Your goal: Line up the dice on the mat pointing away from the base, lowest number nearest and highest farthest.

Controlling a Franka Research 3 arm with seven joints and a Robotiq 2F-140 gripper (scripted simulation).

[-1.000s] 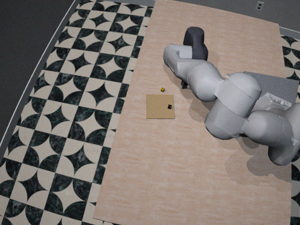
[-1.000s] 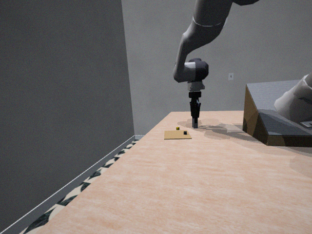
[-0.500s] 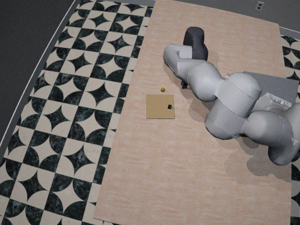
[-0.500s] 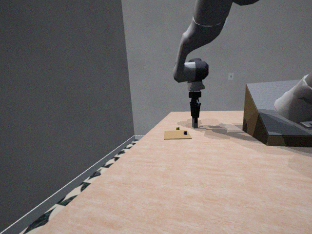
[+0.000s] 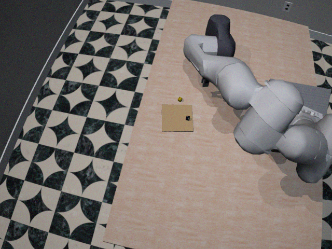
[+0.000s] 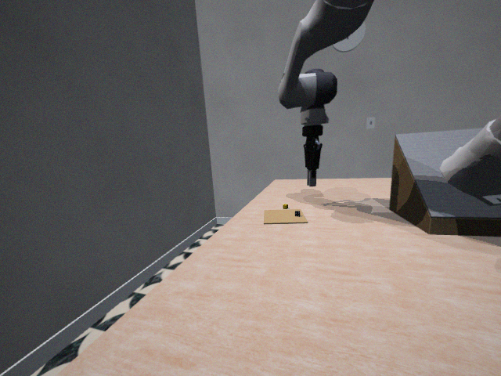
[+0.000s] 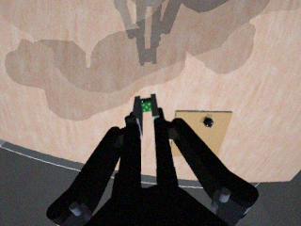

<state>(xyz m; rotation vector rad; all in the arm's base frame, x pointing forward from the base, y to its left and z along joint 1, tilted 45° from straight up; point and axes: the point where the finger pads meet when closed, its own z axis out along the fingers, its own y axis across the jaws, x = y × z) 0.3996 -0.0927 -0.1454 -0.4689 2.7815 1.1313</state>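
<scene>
Right now my hand is 15 cm to the right of the tan mat, 11 cm above it and 10 cm short of it. The rest, counted from my hand: yellow die: 11 cm below, 10 cm ahead, 5 cm to the left; green die: 3 cm below; black die: 15 cm to the left, 10 cm below, 5 cm ahead.
</scene>
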